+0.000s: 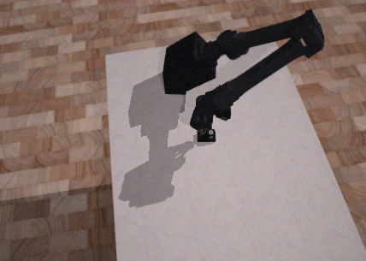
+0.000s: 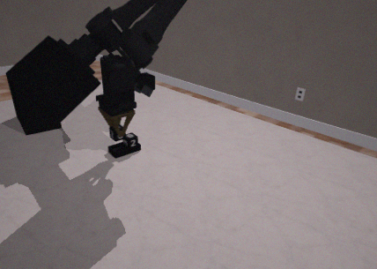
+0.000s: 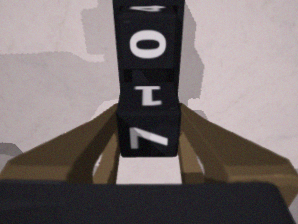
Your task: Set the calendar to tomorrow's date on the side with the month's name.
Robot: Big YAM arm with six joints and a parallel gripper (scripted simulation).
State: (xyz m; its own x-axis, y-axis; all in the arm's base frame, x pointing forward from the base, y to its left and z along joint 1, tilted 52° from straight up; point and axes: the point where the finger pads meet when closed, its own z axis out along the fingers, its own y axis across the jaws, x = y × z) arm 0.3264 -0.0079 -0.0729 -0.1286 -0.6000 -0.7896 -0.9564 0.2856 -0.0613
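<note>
The black digit cube is right at my hand. Round my hand: black tray 2 cm to the left, 6 cm below.
</note>
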